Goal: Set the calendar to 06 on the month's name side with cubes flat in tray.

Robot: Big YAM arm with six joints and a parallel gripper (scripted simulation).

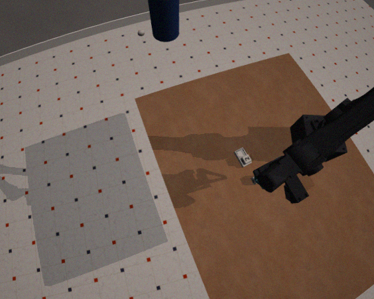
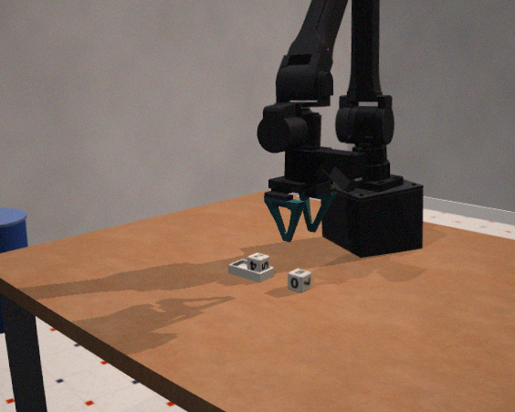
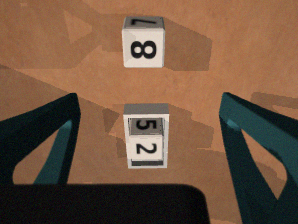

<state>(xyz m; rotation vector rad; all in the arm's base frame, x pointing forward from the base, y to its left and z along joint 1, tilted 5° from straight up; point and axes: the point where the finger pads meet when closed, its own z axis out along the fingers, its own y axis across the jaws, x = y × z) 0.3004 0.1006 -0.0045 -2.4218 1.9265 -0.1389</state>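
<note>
My hand is 9 cm above the white digit cube. From my hand the other things lie so: white tray (2 cm ahead, 10 cm to the right, 9 cm below).
</note>
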